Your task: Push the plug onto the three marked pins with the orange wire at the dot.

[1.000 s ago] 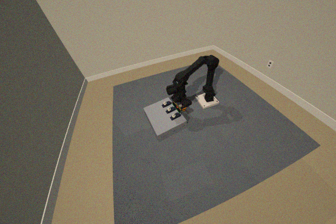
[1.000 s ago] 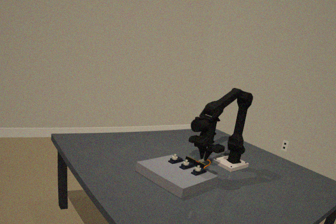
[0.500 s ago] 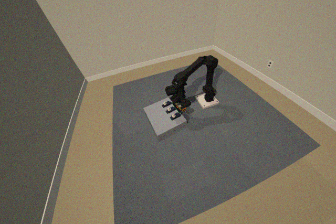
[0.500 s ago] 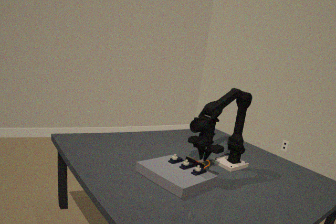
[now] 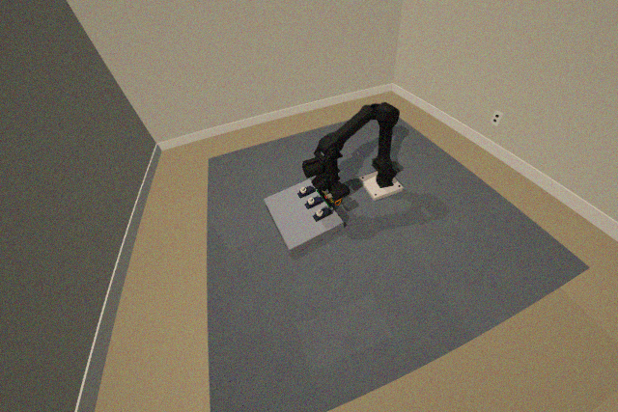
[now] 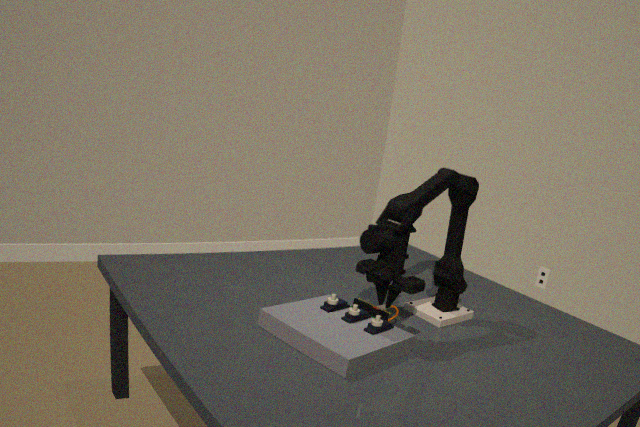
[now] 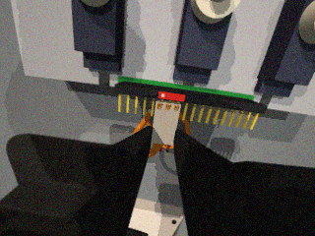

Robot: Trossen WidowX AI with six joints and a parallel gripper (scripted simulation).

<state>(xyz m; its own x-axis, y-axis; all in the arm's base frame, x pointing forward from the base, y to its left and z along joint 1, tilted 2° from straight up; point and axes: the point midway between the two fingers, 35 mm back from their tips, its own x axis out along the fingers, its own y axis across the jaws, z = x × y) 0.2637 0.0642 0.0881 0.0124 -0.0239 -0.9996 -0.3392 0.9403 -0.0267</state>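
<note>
The green band is 40 mm ahead of my gripper tip, 20 mm below it and 10 mm to the right of it. Also, from my gripper tip: grey holder 180 mm ahead, 50 mm to the left, 50 mm below.
</note>
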